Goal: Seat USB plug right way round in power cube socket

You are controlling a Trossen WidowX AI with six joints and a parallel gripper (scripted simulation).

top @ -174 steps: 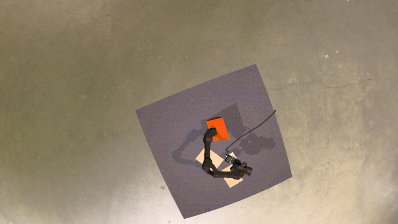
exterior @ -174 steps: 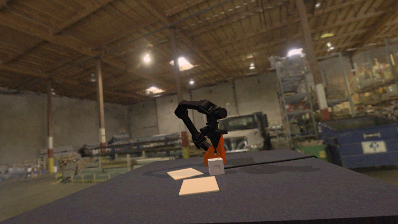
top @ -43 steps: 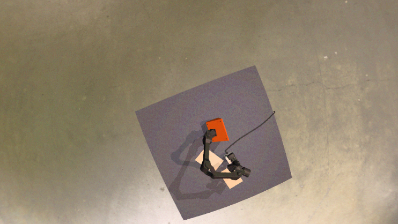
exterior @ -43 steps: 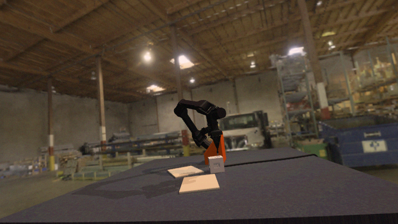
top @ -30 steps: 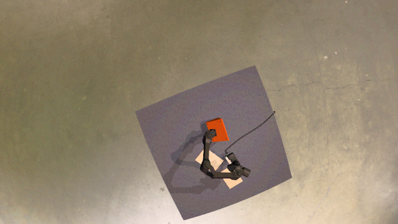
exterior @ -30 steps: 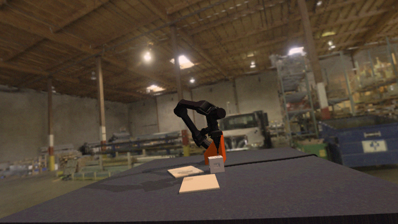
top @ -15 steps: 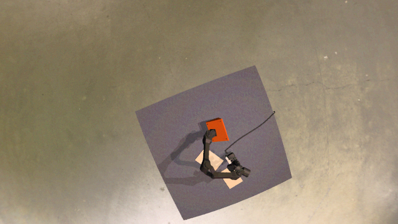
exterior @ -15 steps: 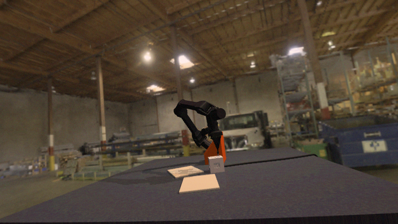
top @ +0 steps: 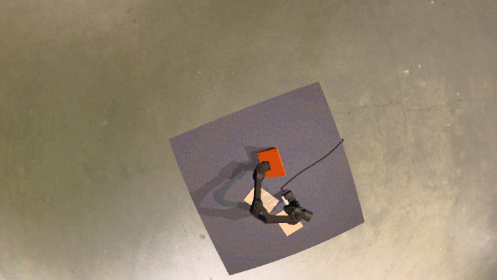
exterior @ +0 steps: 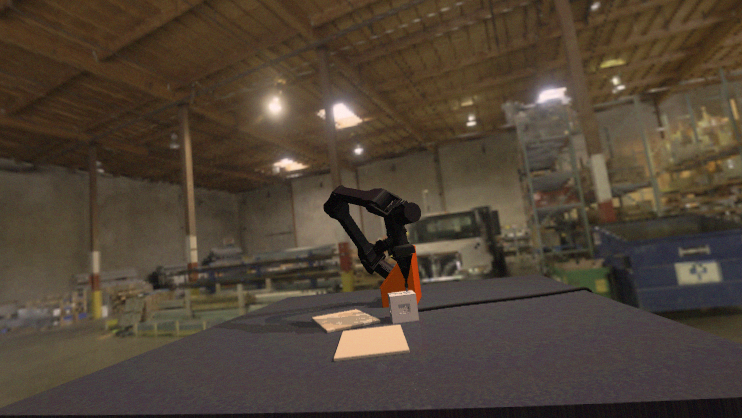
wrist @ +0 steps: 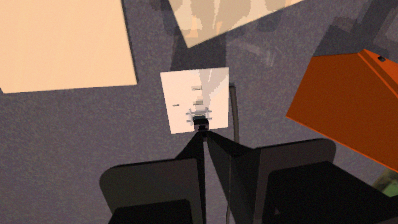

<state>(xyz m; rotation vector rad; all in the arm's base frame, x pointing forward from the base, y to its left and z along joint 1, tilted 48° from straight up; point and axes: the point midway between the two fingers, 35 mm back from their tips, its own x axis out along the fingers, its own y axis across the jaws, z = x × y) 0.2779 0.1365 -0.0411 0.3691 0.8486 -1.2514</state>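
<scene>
Now: gripper tip 20 mm above the black USB plug.
</scene>
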